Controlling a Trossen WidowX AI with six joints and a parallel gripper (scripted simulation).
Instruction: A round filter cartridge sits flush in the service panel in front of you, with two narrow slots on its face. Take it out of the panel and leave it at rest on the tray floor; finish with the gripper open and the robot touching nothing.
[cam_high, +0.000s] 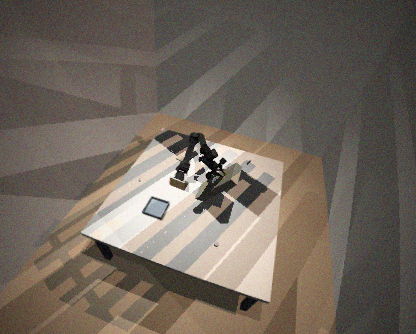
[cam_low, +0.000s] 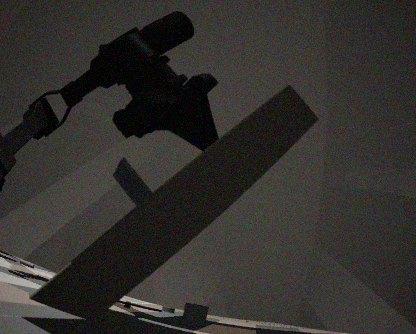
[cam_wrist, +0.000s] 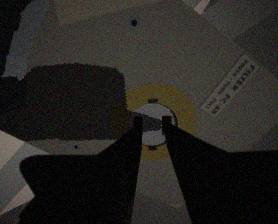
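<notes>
The round filter cartridge lies 20 mm ahead of my gripper tip and 10 mm below it. Round my gripper tip: sloping service panel (30 mm behind, 80 mm below); dark square tray (410 mm behind, 290 mm to the right, 250 mm below).
</notes>
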